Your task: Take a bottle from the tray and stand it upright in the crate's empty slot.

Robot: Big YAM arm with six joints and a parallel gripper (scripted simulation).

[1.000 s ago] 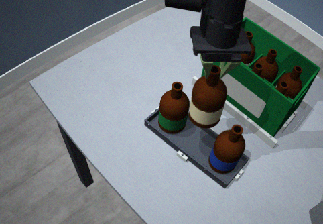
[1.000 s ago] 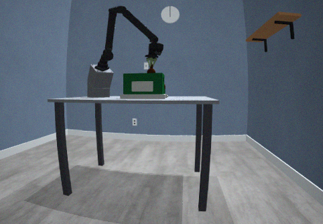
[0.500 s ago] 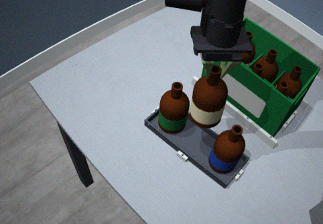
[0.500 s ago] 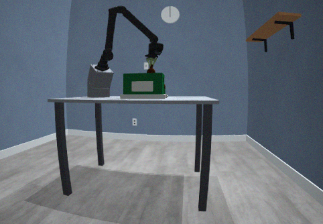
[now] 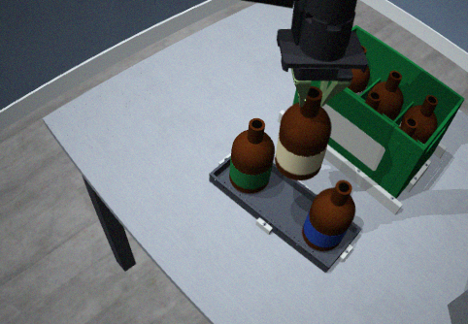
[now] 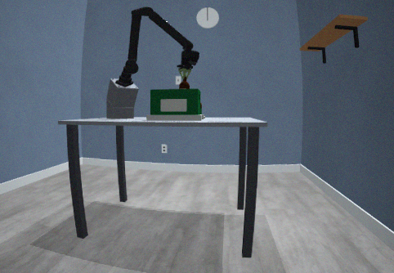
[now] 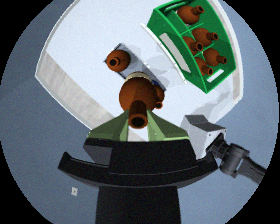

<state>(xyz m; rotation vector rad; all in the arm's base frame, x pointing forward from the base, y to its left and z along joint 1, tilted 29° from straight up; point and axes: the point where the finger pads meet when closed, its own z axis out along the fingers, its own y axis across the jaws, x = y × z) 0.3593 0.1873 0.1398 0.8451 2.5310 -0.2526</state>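
Right now the brown bottle is 60 mm below my hand. Round my hand: grey tray 270 mm below; crate 250 mm to the right, 200 mm below, 10 mm behind.
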